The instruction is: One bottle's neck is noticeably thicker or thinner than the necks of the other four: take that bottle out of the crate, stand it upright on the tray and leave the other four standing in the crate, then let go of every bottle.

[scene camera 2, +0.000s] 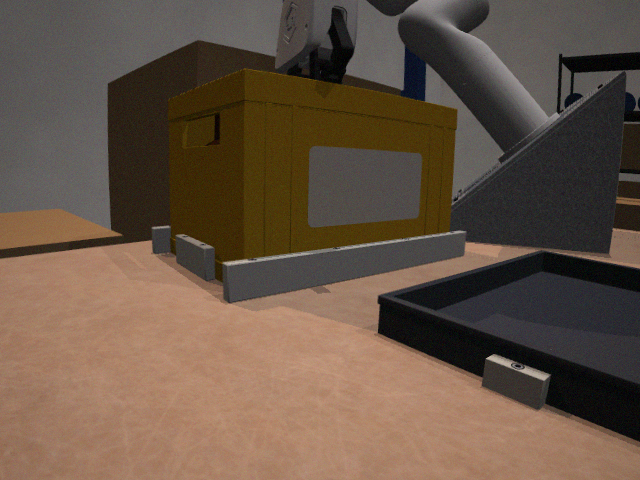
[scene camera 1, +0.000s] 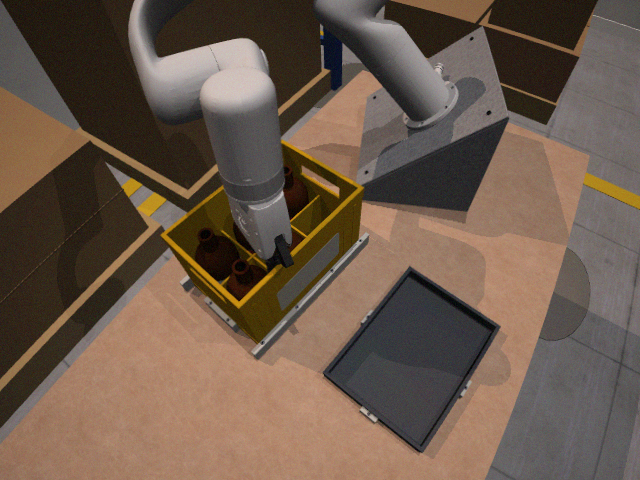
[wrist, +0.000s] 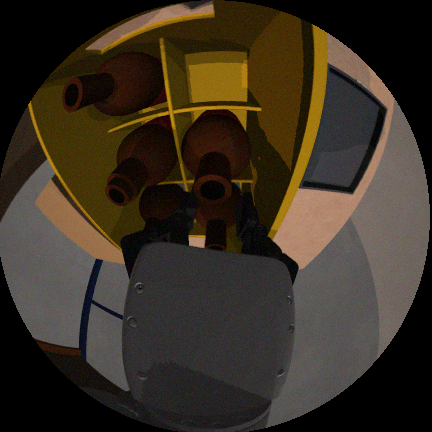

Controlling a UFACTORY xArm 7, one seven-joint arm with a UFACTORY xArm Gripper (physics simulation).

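Frame: origin at the arm's base, x ahead, y left, z up, level; metres.
Where they show: gripper, between the fingertips: [scene camera 1: 269, 259] [wrist: 219, 196]; arm's base, origin of its link: [scene camera 2: 530, 140] [scene camera 1: 430, 107].
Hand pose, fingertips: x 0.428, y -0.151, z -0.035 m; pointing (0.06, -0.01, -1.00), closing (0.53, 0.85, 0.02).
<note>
Each offset is from my fingertips to the top centre of the thing. "spot": to the spot under its first point.
Five brown bottles stand in the yellow crate @(dx -0.052, dy -0.031, dz +0.048 m) [scene camera 1: 310, 268] [scene camera 2: 268, 170] [wrist: 320, 60]. In the wrist view they are a far left bottle @(dx -0.152, dy -0.044, dz +0.036 m) [wrist: 131, 82], a middle left bottle @(dx -0.063, dy -0.071, dz +0.036 m) [wrist: 150, 150], a middle right bottle @(dx -0.038, dy +0.008, dz +0.036 m) [wrist: 217, 137], a near left bottle @(dx +0.016, dy -0.101, dz +0.036 m) [wrist: 159, 201] and a near right bottle @(dx +0.044, dy -0.019, dz +0.036 m) [wrist: 216, 230]. The middle right neck looks widest but is closest to the camera; I cannot tell which neck differs. My gripper [scene camera 1: 278, 258] [wrist: 219, 196] is partly open and empty, low over the crate, with its fingers on either side of the middle right bottle's mouth in the wrist view. The dark tray @(dx +0.016, dy +0.263, dz -0.101 m) [scene camera 1: 377, 317] [scene camera 2: 429, 312] holds no bottle.
Yellow dividers @(dx -0.052, dy -0.031, dz -0.033 m) [wrist: 174, 117] split the crate; its far right compartment is empty in the wrist view. Pale rails @(dx -0.022, dy +0.064, dz -0.097 m) [scene camera 1: 315, 294] [scene camera 2: 341, 263] line the crate's base. Small blocks @(spot: dx +0.141, dy +0.225, dz -0.112 m) [scene camera 1: 368, 414] [scene camera 2: 516, 379] sit at the tray's edges. The arm's grey wedge base [scene camera 1: 429, 170] [scene camera 2: 547, 206] stands behind.
</note>
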